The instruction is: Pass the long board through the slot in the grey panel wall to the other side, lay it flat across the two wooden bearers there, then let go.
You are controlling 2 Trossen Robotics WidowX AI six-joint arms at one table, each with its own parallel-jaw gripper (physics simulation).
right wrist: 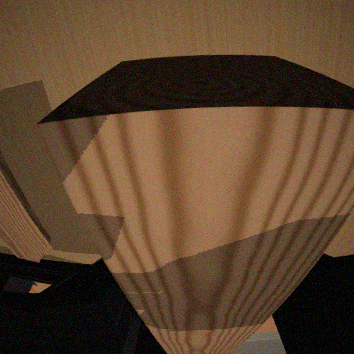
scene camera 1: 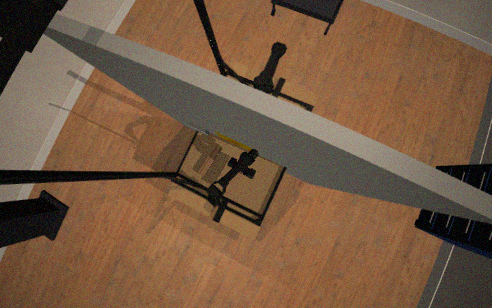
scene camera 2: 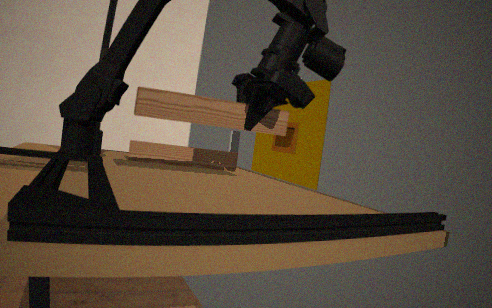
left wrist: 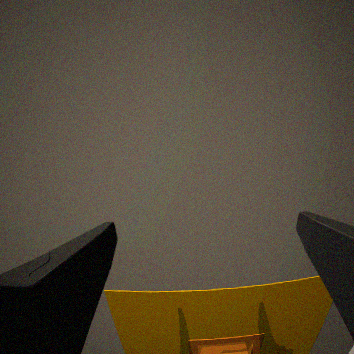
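The long board (scene camera 2: 190,109) (right wrist: 210,165) is held above the table, one end in front of the upper part of the orange-framed slot (scene camera 2: 292,148) (left wrist: 225,338) in scene camera 2; the gap between them is hard to judge. It slopes slightly down towards that end in this picture. My right gripper (scene camera 1: 252,154) (scene camera 2: 253,119) (right wrist: 200,300) is shut on the board near its slot end. My left gripper (left wrist: 208,227) is open and empty, facing the other side of the grey panel wall (scene camera 1: 300,119) (scene camera 2: 410,110), above the slot. The bearers do not show.
A yellow plate (scene camera 2: 311,155) (left wrist: 150,312) surrounds the slot. Another wooden piece (scene camera 2: 160,151) (right wrist: 22,227) lies on the table (scene camera 2: 200,187) below and beside the board. A black rail (scene camera 2: 300,230) runs along the table edge. The left arm (scene camera 1: 271,67) stands beyond the wall.
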